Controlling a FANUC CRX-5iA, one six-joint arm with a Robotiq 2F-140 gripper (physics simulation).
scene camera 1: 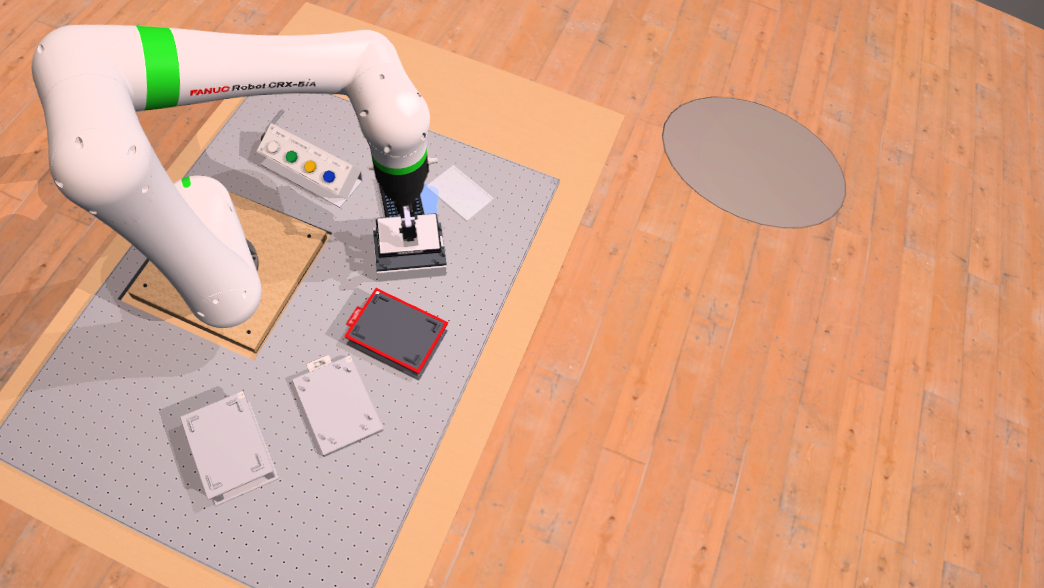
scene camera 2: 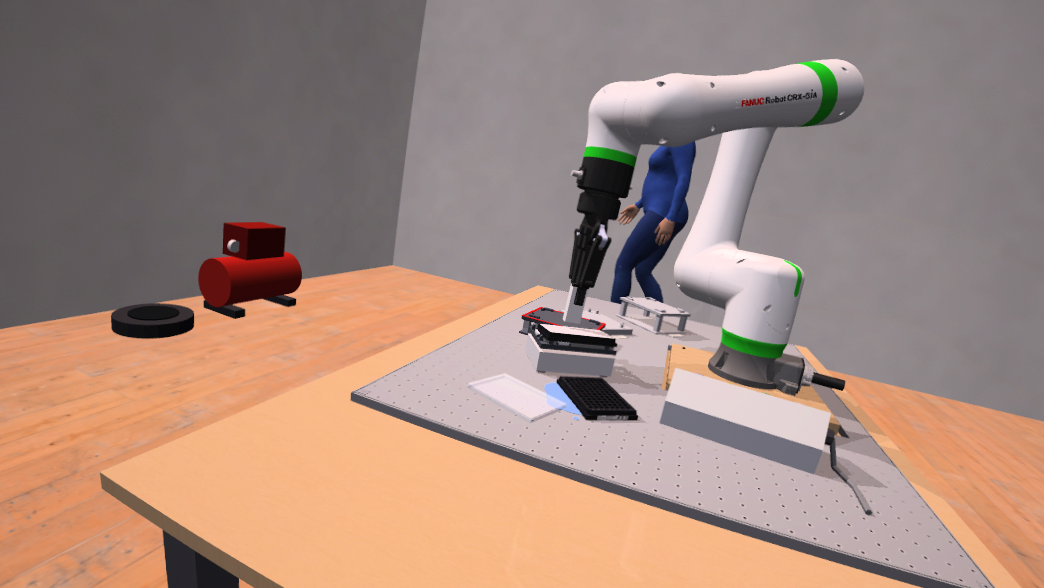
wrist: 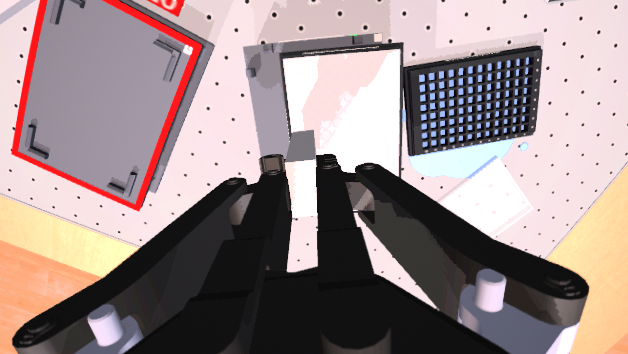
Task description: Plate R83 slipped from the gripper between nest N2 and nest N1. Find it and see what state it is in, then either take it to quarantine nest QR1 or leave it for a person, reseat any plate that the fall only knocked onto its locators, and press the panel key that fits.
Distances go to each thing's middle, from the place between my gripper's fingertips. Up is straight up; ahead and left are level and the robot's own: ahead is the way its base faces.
Scene:
My gripper is now 20 mm past the white-lidded plate (scene camera 1: pixel 390 243), 20 mm to the right of it and 20 mm above it. Also, from my hand: N2 station (scene camera 1: pixel 338 408): 60 mm ahead, 340 mm to the right, 70 mm below; clear lid (scene camera 2: pixel 526 402): 20 mm behind, 210 mm to the left, 80 mm below.

